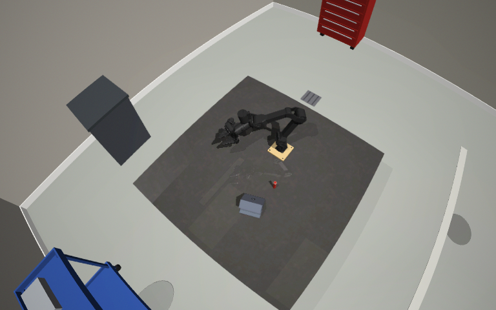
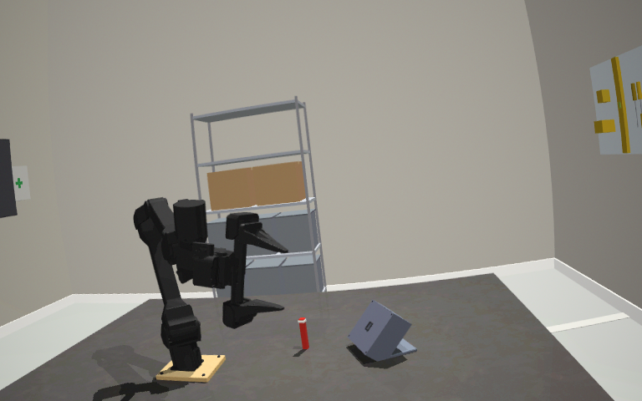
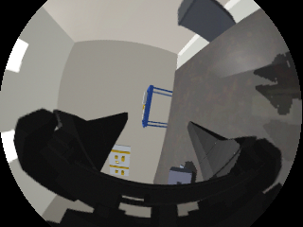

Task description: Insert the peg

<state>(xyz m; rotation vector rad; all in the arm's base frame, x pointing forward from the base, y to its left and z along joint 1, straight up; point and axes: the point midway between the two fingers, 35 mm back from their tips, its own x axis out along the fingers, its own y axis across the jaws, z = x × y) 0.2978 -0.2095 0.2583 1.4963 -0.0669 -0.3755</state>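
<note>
My gripper tip is 7 cm past the red peg, 36 cm to the right of it and 21 cm above it. Also, from my gripper tip: grey sloped panel: 11 cm ahead, 33 cm to the left, 22 cm below.
</note>
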